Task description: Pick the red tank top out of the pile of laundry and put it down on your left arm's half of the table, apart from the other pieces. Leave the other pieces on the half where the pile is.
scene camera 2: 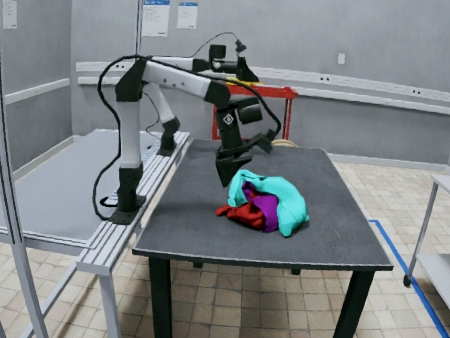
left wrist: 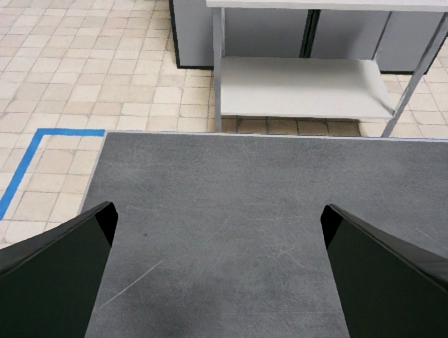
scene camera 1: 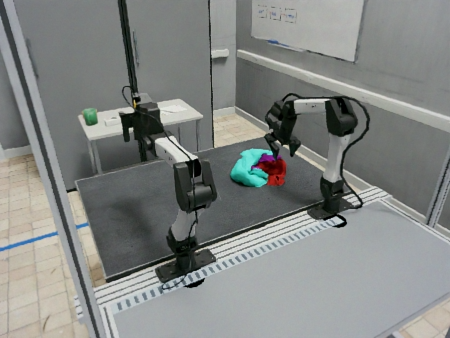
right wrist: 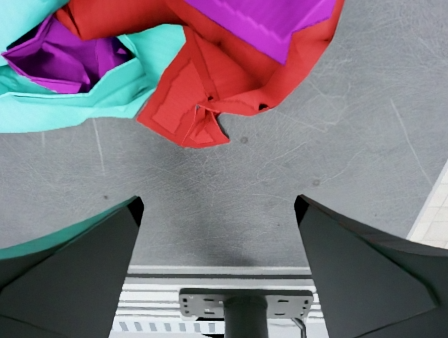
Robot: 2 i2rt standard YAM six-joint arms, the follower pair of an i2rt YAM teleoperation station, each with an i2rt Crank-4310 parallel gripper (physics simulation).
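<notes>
The red tank top (scene camera 1: 278, 174) (scene camera 2: 246, 216) (right wrist: 167, 112) lies crumpled at the pile's edge, partly under a purple piece (scene camera 2: 270, 206) (right wrist: 260, 22). A turquoise piece (scene camera 1: 246, 171) (scene camera 2: 294, 202) (right wrist: 55, 111) curls around the other side of the pile. In the right wrist view, a red corner lies flat on the table, beyond the fingertips. My right gripper (scene camera 1: 285, 153) (scene camera 2: 238, 172) (right wrist: 219, 199) is open and empty, above the table beside the pile. My left gripper (scene camera 1: 125, 132) (left wrist: 219, 208) is open and empty, high above the other half.
The dark table (scene camera 1: 150, 220) (scene camera 2: 320, 250) (left wrist: 220, 175) bears the pile on the right arm's half. A white side table (scene camera 1: 102, 131) with a green object (scene camera 1: 90, 116) stands behind it. A red stand (scene camera 2: 289, 92) stands beyond the far end in scene camera 2.
</notes>
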